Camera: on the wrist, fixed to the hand. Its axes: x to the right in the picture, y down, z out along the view.
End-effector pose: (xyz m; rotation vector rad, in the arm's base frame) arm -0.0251 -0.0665 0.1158 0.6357 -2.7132 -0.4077
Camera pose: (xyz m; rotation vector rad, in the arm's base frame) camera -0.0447 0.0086 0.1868 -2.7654 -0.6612 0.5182
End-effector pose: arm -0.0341 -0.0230 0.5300 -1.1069 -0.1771 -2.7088
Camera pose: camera -0.0388 -0.1244 0.5022 -0.1438 0.7297 0.2293
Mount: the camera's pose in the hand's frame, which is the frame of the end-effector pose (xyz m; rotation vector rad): -0.0013 0.0964 -0.0421 -0.0625 0.0425 -3.1391
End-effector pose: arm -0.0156 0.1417 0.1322 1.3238 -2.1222 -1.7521
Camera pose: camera -0.0444 0.1075 0.2274 -1.6565 -1.0497 0.1234
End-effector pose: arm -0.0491 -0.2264 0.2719 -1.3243 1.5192 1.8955
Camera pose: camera -0.1034 -0.2976 0.3271 -1.2520 -1.0890 -0.4110
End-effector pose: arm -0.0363 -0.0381 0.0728 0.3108 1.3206 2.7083
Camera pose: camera -0.0459 -0.1298 0.1234 -0.9314 0.1782 -0.0944
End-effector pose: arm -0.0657 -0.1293 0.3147 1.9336 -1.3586 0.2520
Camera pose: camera -0.1401 -0.1156 0.3878 1.5247 2.2118 -1.0906
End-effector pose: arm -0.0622 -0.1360 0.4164 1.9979 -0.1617 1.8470
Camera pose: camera -0.1358 -0.2081 0.4378 0.1023 1.5874 -0.4434
